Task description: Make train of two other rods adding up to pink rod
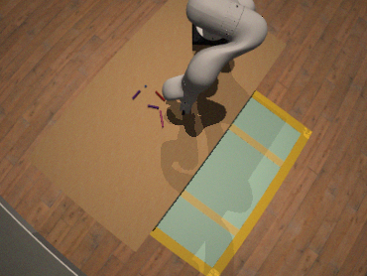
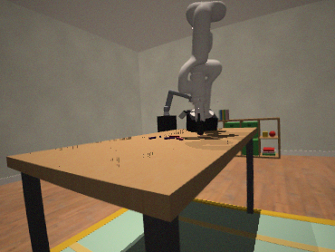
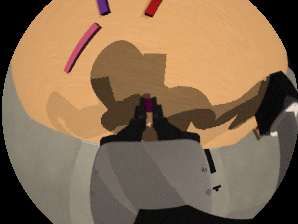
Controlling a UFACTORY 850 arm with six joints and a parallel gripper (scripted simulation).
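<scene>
Now: the red rod 5 cm ahead of my hand, 15 cm to the right of it and 3 cm below it. From my hand the other things lie so: magenta rod (2 cm below); tiny blue rod (8 cm ahead, 24 cm to the right, 3 cm below); pink rod (13 cm ahead, 5 cm to the right, 3 cm below).
</scene>
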